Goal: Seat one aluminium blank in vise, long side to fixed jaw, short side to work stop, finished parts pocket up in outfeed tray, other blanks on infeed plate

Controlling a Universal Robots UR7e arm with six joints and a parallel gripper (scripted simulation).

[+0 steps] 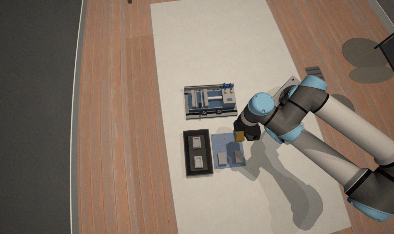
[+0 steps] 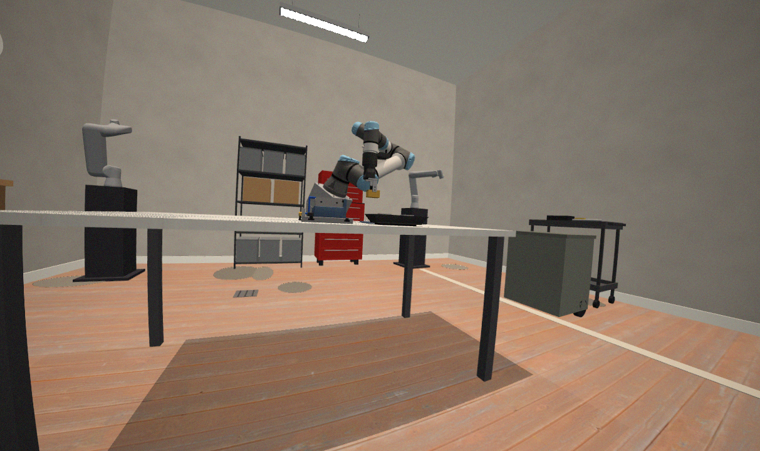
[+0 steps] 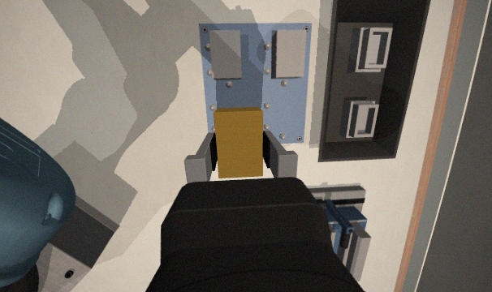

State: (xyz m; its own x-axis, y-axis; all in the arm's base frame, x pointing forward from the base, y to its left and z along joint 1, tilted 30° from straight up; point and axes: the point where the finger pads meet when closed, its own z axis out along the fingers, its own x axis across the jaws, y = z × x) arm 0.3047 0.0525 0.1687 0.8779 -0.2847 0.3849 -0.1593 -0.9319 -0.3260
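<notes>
Now: the blue infeed plate 4 cm ahead of my hand, 4 cm to the left of it and 17 cm below it. The rest, counted from my hand: black work stop rod: 13 cm ahead, 22 cm to the right, 8 cm below; brass blank: 3 cm below; moving jaw: 9 cm ahead, 26 cm to the right, 10 cm below.
</notes>
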